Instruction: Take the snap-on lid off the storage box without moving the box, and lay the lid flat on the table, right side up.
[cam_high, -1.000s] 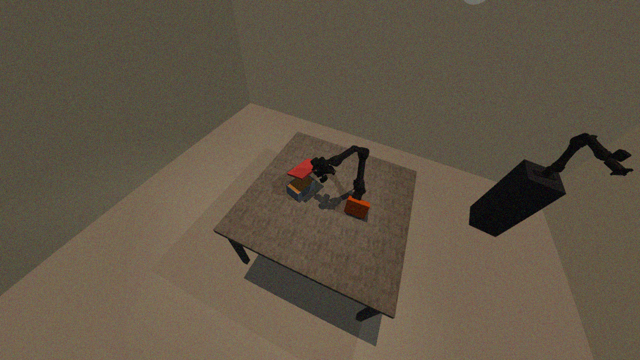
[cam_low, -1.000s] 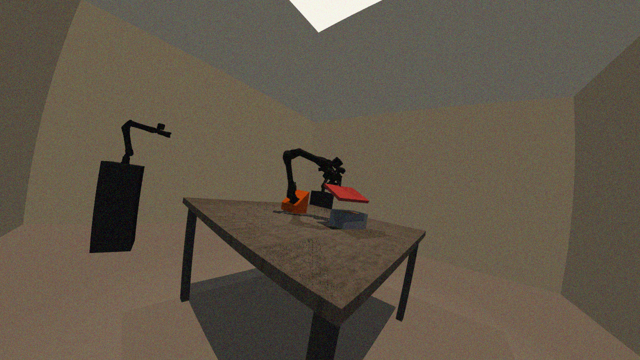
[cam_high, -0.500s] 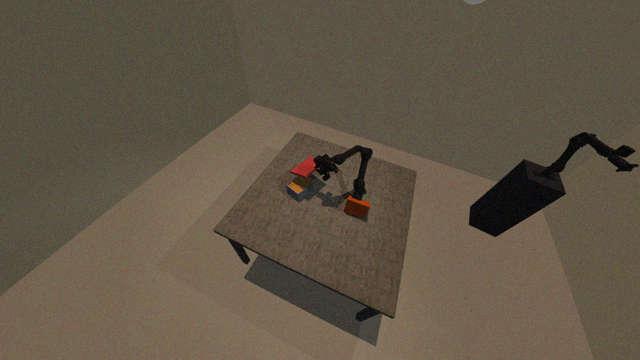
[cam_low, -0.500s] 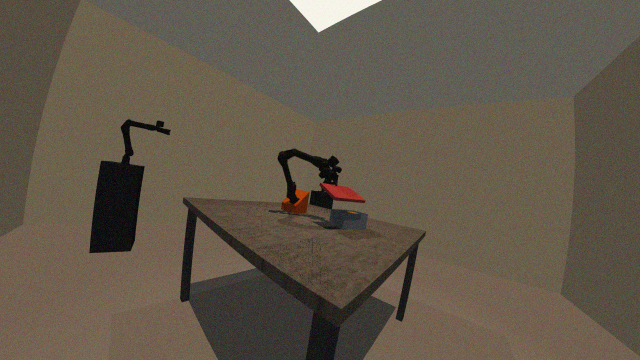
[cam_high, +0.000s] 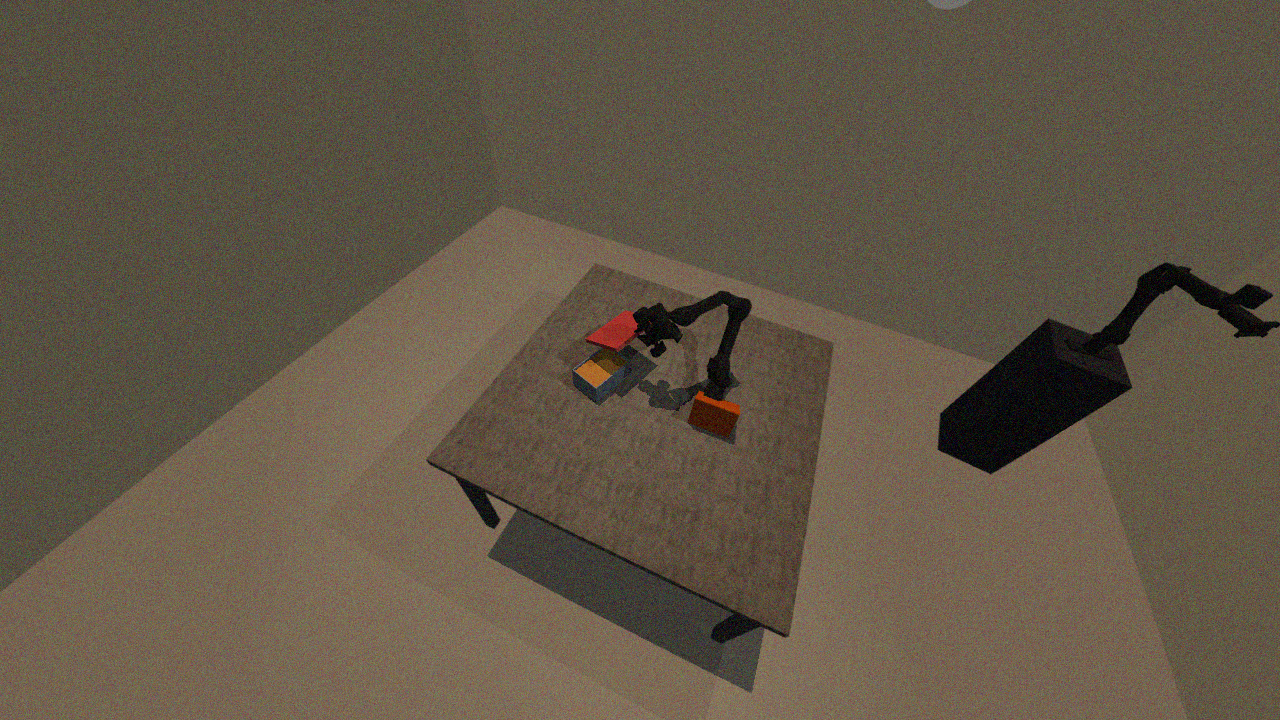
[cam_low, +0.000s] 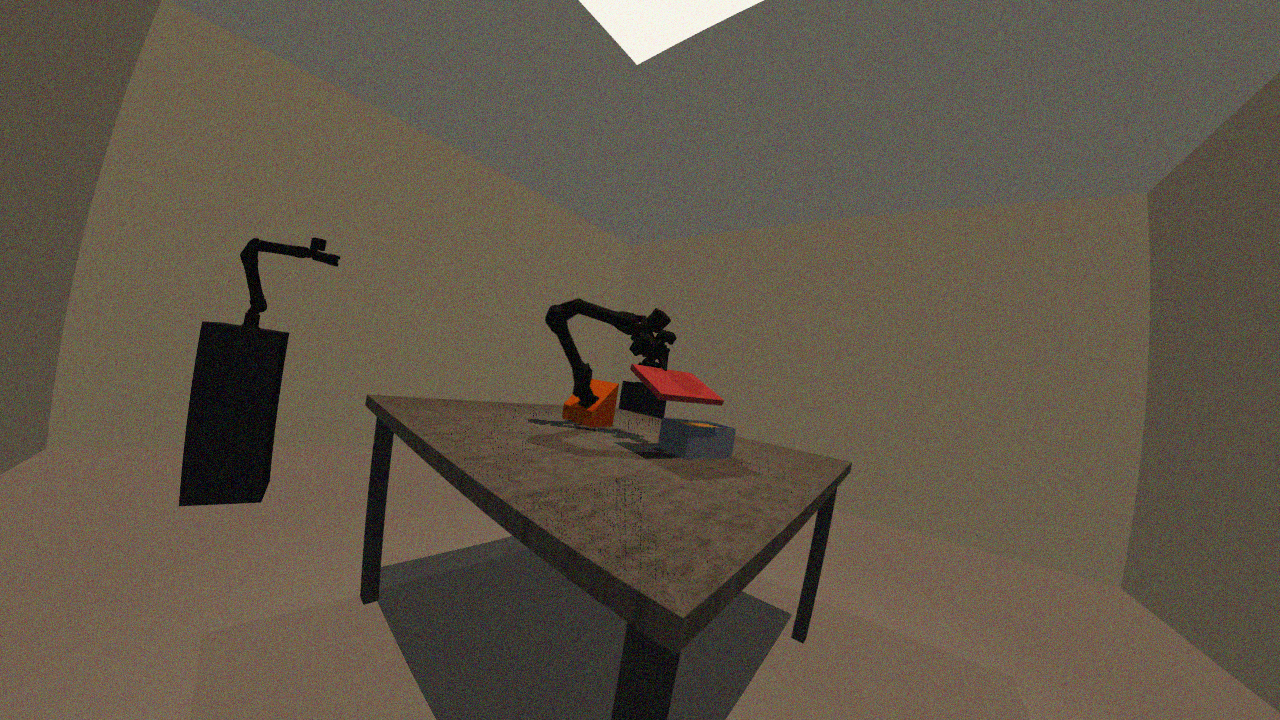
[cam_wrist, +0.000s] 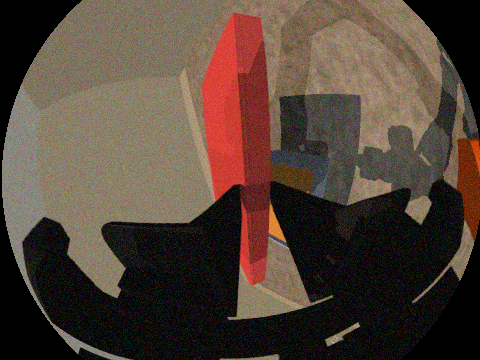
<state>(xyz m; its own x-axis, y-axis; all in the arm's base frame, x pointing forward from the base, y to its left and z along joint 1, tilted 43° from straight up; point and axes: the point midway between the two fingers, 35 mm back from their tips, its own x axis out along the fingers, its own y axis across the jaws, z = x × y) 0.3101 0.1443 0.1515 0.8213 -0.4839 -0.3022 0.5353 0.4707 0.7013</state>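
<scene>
Now: gripper tip 7 cm short of the lid, 1 cm to the left of it and 3 cm above it. Also, from my gripper tip: blue-grey storage box (9 cm ahead, 11 cm to the left, 19 cm below).
</scene>
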